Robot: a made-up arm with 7 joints. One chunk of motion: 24 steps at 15 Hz.
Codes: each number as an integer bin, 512 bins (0 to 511) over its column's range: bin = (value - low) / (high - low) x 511, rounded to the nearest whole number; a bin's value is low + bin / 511 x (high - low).
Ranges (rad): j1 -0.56..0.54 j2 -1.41..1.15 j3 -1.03..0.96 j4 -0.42..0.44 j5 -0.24..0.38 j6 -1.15..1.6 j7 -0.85..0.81
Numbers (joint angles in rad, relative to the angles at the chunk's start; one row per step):
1: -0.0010 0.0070 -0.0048 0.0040 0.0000 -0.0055 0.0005
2: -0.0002 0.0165 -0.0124 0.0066 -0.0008 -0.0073 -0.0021
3: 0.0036 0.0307 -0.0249 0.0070 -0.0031 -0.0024 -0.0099
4: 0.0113 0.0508 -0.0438 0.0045 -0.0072 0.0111 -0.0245
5: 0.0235 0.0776 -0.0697 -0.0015 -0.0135 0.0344 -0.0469
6: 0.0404 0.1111 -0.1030 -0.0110 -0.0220 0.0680 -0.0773
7: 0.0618 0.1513 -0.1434 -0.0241 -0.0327 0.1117 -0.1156
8: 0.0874 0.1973 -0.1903 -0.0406 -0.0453 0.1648 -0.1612
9: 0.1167 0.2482 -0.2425 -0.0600 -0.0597 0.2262 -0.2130
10: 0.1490 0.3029 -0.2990 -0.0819 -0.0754 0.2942 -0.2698
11: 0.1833 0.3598 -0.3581 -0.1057 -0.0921 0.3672 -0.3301
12: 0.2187 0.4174 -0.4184 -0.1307 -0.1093 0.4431 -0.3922
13: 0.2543 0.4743 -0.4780 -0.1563 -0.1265 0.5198 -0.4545
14: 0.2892 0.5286 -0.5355 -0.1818 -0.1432 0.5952 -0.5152
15: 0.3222 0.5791 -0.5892 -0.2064 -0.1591 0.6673 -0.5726
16: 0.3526 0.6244 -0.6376 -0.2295 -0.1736 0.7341 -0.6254
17: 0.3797 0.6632 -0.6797 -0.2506 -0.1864 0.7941 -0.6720
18: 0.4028 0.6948 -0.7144 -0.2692 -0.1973 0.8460 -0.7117
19: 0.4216 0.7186 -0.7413 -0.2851 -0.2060 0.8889 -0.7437
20: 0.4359 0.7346 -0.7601 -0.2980 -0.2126 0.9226 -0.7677
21: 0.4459 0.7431 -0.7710 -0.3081 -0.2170 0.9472 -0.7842
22: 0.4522 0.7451 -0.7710 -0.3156 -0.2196 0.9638 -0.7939
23: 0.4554 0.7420 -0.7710 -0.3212 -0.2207 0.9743 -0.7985
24: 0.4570 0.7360 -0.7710 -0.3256 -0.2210 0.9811 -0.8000
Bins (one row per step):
1: 260 283 263 252 198 213 262
2: 260 285 261 253 197 212 261
3: 262 288 258 254 195 213 259
4: 265 292 253 252 192 216 254
5: 271 297 247 249 187 220 247
6: 279 304 238 243 180 226 238
7: 289 312 228 235 171 234 226
8: 301 321 216 225 160 244 212
9: 314 331 202 214 149 256 196
10: 329 342 188 201 136 268 179
11: 345 353 173 187 122 282 160
12: 362 365 157 172 108 296 141
13: 378 376 142 157 94 310 122
14: 394 387 127 142 80 324 103
15: 410 397 113 127 67 338 85
16: 424 406 101 113 55 350 69
17: 437 414 90 101 44 361 55
18: 447 420 81 90 35 371 43
19: 456 425 74 80 28 379 33
20: 463 428 69 72 23 385 25
21: 467 430 67 66 19 390 20
22: 470 430 67 62 17 393 17
23: 472 430 67 59 16 395 16
24: 472 428 67 56 16 396 15

